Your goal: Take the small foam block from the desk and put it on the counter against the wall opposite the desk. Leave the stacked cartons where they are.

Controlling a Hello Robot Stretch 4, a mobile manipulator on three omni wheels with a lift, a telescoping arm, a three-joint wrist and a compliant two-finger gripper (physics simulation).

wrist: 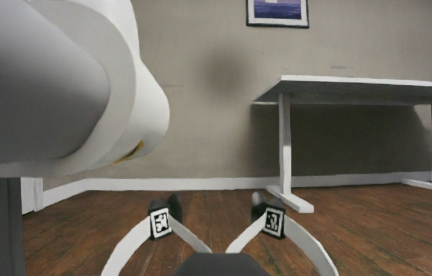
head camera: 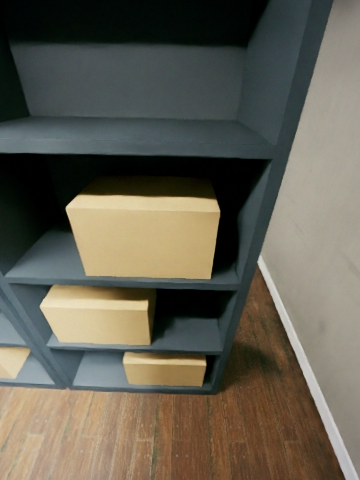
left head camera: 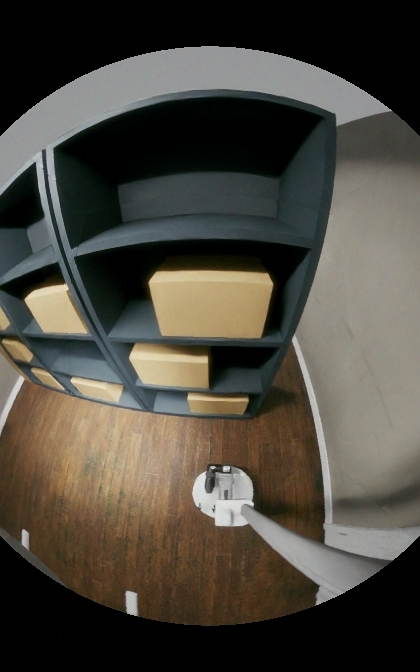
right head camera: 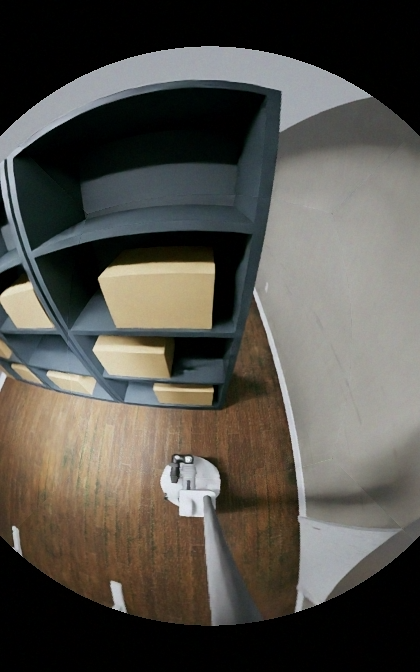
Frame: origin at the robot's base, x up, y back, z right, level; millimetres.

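Where they show: hand, its tool point: (wrist: 216, 210) (left head camera: 206, 509) (right head camera: 172, 499).
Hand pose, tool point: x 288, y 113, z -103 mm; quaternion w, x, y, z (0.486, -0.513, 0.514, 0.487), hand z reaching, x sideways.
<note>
After its pixels a point has its place.
My gripper (wrist: 216, 207) @(x 288, y 113, z -103 mm) is open, with its two fingertips well apart and bare wooden floor showing between them in the wrist view. A white desk (wrist: 345, 90) @(x 667, y 1378, z -996 mm) stands against the wall at the right of the wrist view, beyond the gripper. It is seen from below its top, so what lies on it is hidden. The small foam block, the stacked cartons and the counter cannot be made out in these views.
A dark grey shelf unit (head camera: 245, 285) @(x 958, y -632, z 239 mm) (left head camera: 325, 200) @(x 1554, y -631, z 238 mm) (right head camera: 266, 200) @(x 1497, y -632, z 247 mm) holds several tan boxes in separate compartments. A wall (head camera: 325, 200) @(x 989, y -1306, z 889 mm) (left head camera: 370, 325) @(x 988, y -755, z 883 mm) (right head camera: 340, 300) @(x 1063, y -810, z 883 mm) is to its right. My white base (left head camera: 200, 492) @(x 187, y 7, z -148 mm) (right head camera: 169, 479) @(x 186, y -15, z -139 mm) stands on the wooden floor. A framed picture (wrist: 280, 12) @(x 1456, y 1940, z -778 mm) hangs above the desk.
</note>
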